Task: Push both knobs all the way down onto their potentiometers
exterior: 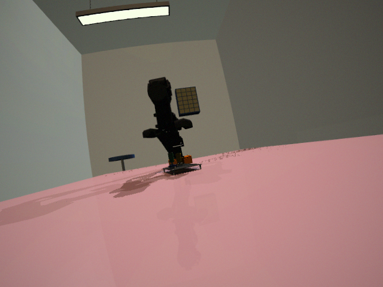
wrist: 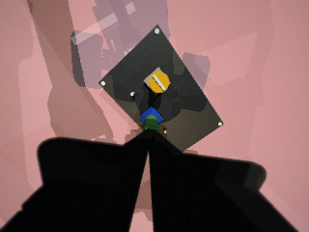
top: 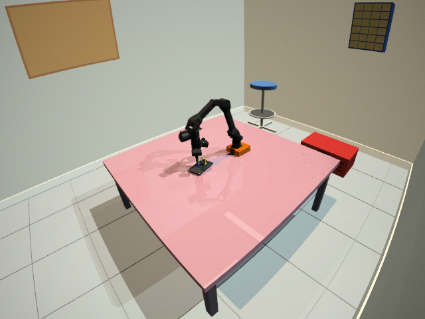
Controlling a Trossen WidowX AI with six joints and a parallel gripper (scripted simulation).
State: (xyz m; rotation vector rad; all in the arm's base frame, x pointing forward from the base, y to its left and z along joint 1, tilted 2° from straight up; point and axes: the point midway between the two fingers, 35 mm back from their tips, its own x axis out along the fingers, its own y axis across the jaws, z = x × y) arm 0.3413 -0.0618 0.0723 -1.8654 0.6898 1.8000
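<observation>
The green knob is 10 mm below my gripper tip. The rest, counted from my gripper tip: yellow-brown knob: 40 mm behind, 30 mm to the left, 20 mm below.
</observation>
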